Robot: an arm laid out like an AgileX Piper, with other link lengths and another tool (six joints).
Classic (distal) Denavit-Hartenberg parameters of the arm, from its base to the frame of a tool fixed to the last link. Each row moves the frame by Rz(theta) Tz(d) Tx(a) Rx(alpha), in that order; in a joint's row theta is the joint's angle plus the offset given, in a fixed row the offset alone. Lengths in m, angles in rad.
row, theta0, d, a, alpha
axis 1, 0.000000, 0.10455, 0.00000, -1.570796
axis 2, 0.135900, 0.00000, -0.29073, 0.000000
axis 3, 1.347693, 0.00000, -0.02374, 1.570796
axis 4, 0.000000, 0.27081, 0.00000, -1.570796
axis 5, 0.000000, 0.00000, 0.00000, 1.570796
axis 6, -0.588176, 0.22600, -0.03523, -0.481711
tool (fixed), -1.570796, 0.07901, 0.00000, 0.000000
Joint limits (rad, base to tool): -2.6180..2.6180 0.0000..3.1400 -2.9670..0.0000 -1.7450..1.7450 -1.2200..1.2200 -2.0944..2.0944
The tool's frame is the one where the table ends.
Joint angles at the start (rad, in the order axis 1, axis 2, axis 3, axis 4, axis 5, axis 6): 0.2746 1.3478 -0.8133 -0.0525 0.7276 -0.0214
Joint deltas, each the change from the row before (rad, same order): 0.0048 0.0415 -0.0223 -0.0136 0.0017 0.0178; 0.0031 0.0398 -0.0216 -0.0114 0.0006 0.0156; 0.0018 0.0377 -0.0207 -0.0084 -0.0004 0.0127; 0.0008 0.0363 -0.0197 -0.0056 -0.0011 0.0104; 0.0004 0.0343 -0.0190 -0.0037 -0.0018 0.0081; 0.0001 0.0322 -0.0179 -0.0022 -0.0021 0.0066; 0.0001 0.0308 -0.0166 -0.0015 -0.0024 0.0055; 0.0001 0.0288 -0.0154 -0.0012 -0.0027 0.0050; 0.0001 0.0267 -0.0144 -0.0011 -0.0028 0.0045; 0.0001 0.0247 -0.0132 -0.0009 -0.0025 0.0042; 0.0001 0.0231 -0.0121 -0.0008 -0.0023 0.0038; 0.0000 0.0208 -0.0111 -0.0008 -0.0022 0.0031
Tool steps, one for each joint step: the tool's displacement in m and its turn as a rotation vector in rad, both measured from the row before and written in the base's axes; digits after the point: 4 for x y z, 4 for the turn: 0.0050 0.0003 -0.0067 -0.0109 0.0179 -0.0058; 0.0051 0.0002 -0.0065 -0.0094 0.0161 -0.0063; 0.0050 0.0004 -0.0062 -0.0074 0.0144 -0.0061; 0.0048 0.0005 -0.0062 -0.0056 0.0139 -0.0062; 0.0047 0.0008 -0.0059 -0.0042 0.0123 -0.0053; 0.0043 0.0009 -0.0057 -0.0031 0.0114 -0.0049; 0.0039 0.0009 -0.0059 -0.0028 0.0111 -0.0042; 0.0036 0.0009 -0.0057 -0.0024 0.0101 -0.0038; 0.0034 0.0008 -0.0053 -0.0022 0.0090 -0.0034; 0.0030 0.0008 -0.0051 -0.0020 0.0085 -0.0032; 0.0026 0.0007 -0.0050 -0.0020 0.0082 -0.0029; 0.0024 0.0006 -0.0045 -0.0018 0.0071 -0.0024
